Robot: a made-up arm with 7 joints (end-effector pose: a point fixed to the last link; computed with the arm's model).
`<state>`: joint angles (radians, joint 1 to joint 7).
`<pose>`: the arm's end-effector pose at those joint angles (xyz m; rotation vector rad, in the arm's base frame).
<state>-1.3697 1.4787 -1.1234 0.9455 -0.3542 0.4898 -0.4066</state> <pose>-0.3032 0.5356 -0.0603 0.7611 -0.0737 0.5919</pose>
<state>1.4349 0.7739 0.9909 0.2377 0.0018 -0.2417 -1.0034</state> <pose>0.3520 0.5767 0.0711 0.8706 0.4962 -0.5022</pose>
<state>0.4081 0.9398 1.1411 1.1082 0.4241 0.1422 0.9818</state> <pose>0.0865 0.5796 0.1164 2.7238 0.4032 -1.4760</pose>
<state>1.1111 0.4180 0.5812 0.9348 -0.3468 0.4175 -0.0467</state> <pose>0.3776 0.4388 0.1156 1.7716 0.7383 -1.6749</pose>
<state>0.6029 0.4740 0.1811 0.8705 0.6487 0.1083 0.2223</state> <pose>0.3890 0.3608 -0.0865 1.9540 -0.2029 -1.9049</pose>
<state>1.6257 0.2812 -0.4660 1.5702 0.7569 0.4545 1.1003</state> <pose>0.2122 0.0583 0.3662 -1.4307 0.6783 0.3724</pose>
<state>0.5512 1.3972 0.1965 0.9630 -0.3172 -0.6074 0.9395</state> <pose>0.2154 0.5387 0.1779 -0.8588 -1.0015 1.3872</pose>
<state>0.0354 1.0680 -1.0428 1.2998 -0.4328 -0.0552 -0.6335</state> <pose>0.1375 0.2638 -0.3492 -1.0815 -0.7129 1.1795</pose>
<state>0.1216 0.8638 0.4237 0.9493 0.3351 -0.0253 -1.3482</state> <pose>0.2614 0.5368 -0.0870 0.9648 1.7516 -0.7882</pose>
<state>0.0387 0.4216 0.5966 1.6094 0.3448 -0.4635 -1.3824</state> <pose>0.2804 0.4114 0.0140 1.3952 0.9773 -0.3034</pose>
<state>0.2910 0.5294 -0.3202 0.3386 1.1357 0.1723 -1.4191</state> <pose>0.2080 0.3770 -0.3847 -0.0680 1.5118 -1.5863</pose>
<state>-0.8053 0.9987 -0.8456 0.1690 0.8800 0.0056 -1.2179</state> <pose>-0.2801 0.5853 -0.1770 0.3968 -2.1130 1.2669</pose>
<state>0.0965 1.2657 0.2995 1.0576 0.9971 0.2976 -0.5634</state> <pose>0.2717 0.5076 0.0445 1.4058 1.1037 -1.6254</pose>
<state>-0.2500 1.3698 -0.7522 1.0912 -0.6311 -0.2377 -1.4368</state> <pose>0.1122 0.4585 -0.2866 -1.3561 -1.1646 0.6248</pose>
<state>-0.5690 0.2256 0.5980 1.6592 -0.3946 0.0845 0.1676</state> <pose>0.1305 0.3735 -0.1948 -1.1718 -0.9884 2.4126</pose>
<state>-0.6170 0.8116 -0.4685 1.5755 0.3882 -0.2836 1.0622</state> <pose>0.0510 0.1795 -0.3008 -0.6321 1.3114 1.6698</pose>
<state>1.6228 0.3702 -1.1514 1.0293 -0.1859 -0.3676 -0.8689</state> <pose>0.4555 0.0130 0.2021 -2.6594 -0.8503 -0.0439</pose>
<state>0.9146 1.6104 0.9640 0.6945 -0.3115 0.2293 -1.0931</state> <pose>-0.0868 0.6223 0.2715 0.5386 1.6264 0.1733</pose>
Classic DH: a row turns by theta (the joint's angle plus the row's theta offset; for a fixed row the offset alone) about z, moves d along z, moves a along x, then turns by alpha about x. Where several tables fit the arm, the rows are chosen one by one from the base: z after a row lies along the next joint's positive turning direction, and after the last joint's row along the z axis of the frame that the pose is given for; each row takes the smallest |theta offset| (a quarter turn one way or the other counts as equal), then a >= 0, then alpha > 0; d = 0 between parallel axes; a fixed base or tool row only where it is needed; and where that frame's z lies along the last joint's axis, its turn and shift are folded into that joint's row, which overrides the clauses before.
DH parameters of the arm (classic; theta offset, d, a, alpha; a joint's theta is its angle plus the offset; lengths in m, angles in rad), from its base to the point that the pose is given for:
base (fixed): 0 0.0826 -0.0219 1.5708
joint 1: -1.5708 -0.1511 0.0292 -1.5708
joint 2: 1.5708 -0.0184 0.0054 -1.5708
joint 3: 1.5708 -0.174 0.0002 -1.5708
joint 4: 0 0.0005 0.0079 1.5708
joint 5: 0 -0.3344 -0.0066 1.5708
joint 6: -1.5708 0.0017 0.0239 -1.5708
joint 7: 1.5708 0.0165 0.0229 -1.5708
tool (fixed): -1.5708 0.0054 0 0

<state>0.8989 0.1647 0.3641 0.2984 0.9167 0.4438 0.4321</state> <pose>0.4302 0.2527 -0.1758 1.1678 -1.2476 -1.6364</pose>
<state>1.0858 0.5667 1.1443 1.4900 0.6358 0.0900 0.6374</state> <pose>0.0794 0.5208 0.1840 2.8043 0.1377 0.0408</pose>
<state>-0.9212 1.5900 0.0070 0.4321 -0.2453 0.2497 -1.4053</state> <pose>0.0331 0.6775 -0.0153 -0.1361 -1.9740 0.1499</pose>
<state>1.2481 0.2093 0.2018 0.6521 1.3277 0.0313 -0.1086</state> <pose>0.4808 0.2784 0.1294 1.5899 -1.0510 -0.9849</pose>
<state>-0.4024 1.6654 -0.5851 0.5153 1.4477 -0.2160 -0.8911</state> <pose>0.0731 0.6550 -0.0512 0.8111 2.3561 -1.3760</pose>
